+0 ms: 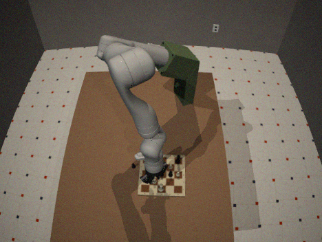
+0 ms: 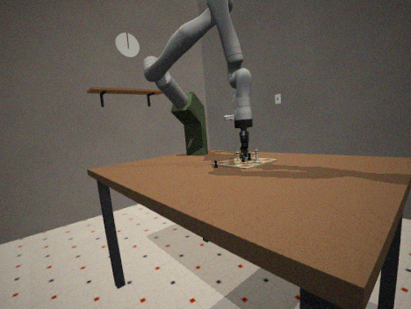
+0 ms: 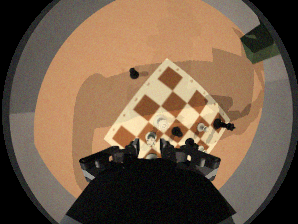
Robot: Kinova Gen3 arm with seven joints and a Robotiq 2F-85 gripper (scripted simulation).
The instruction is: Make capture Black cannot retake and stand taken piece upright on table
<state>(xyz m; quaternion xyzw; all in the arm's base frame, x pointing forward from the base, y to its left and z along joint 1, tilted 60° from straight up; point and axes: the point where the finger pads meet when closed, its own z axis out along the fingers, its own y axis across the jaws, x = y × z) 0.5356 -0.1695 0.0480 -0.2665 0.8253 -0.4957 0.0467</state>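
The chessboard lies 30 mm behind my hand, 40 mm to the left of it and 50 mm below it. The rest, counted from my hand: tall black piece 90 mm behind, 130 mm to the left, 20 mm below.
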